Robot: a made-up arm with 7 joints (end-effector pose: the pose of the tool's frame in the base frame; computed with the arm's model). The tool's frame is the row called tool. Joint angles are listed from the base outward.
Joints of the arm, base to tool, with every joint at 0 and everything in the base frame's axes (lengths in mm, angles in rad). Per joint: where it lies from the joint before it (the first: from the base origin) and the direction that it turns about. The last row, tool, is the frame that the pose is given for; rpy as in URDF.
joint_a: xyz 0 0 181.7 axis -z
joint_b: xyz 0 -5.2 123.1 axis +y
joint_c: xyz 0 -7.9 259.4 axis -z
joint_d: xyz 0 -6.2 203.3 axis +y
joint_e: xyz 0 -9.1 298.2 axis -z
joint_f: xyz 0 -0.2 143 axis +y
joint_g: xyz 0 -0.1 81.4 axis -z
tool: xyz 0 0 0 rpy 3.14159 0 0
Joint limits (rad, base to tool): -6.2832..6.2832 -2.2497..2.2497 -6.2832..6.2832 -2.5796..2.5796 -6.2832..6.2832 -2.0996..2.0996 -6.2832..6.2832
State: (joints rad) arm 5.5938 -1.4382 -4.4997 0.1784 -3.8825 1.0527 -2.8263
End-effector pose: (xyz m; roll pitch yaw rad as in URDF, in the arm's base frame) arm -0.7095 -0.6276 0.3619 -1.1861 -0.0353 -1.6796
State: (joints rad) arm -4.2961 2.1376 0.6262 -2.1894 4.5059 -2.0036 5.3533
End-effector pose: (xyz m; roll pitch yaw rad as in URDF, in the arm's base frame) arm -0.0470 -0.3920 0.4524 1.6660 -0.7810 1.6251
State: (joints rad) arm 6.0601 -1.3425 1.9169 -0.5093 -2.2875 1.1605 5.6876
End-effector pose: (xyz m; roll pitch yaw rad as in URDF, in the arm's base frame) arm -0.8317 0.0474 0.6258 2.7324 0.2712 0.4513
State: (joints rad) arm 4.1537 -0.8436 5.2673 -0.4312 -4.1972 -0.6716 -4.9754
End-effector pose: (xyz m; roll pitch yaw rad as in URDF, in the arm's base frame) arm 0.5467 -0.5762 0.8316 -1.8540 0.7983 0.1019
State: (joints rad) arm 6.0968 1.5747 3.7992 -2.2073 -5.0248 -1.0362 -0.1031
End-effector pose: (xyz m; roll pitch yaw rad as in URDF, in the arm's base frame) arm 0.2069 -0.2490 0.0386 2.6371 1.2178 -2.4863
